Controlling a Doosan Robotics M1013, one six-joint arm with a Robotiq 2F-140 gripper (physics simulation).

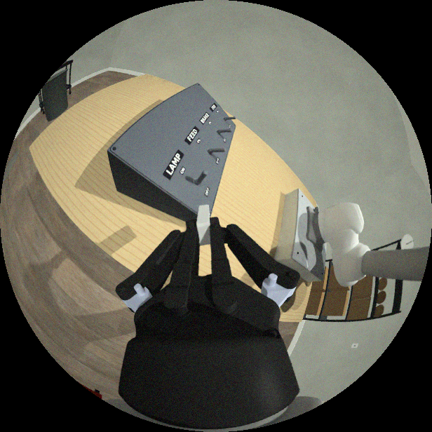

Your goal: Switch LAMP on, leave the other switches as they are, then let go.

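A dark grey sloping switch panel [165, 120] stands on the table, with its labels running from LAMP, nearest, through FEED and BRAKE to the farthest. The LAMP switch [198, 180] has a dark bent-looking lever between its ON and OFF marks. It stands at a different angle from the other levers; its exact side is hard to tell because of shadow. The FEED switch [216, 151] and BRAKE switch [224, 133] lean alike, towards the OFF side. My gripper [204, 213] is shut and empty, its pale tips in front of the panel's near corner, apart from the LAMP lever.
A pale box [289, 227] with a grey top stands on the wooden table [255, 175] at the right. A white arm-like object [345, 240] is beside it. A black-framed rack [400, 280] with brown boxes is beyond. A dark chair-like object [56, 97] is at the upper left.
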